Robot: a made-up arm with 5 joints.
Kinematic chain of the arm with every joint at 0, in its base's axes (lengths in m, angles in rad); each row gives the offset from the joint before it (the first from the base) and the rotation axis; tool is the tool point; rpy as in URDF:
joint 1: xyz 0 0 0.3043 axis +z
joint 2: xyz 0 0 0 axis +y
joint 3: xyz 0.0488 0 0.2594 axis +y
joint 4: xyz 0.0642 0 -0.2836 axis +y
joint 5: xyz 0.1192 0 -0.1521 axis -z
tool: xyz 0 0 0 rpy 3.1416 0 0
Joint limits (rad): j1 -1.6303..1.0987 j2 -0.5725..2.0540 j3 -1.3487..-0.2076 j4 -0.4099..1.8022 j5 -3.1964..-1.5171
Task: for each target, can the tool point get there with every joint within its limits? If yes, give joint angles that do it. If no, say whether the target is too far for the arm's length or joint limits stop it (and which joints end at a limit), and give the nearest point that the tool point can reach.
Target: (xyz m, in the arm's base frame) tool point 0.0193 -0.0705 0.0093
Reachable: yes | joints -1.3034 1.0577 -0.8167 1.5154 -2.3063
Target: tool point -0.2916 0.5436 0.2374
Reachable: no: joint limits stop it (at a limit: joint 2, joint 3) | nearest point -0.1297 0.2418 0.1851 | short by 0.346 m
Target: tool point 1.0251 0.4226 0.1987
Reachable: no: too far | nearest point 0.5712 0.2355 0.2455 | short by 0.493 m
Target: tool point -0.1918 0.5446 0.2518
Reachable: no: joint limits stop it (at a limit: joint 2, joint 3) | nearest point -0.0907 0.2575 0.1928 | short by 0.310 m
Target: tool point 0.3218 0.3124 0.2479
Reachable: yes | joints 0.7706 0.1678 -1.0137 0.9535 -2.6200
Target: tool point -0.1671 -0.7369 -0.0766
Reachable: no: too far | nearest point -0.0329 -0.5517 0.0219 | short by 0.249 m
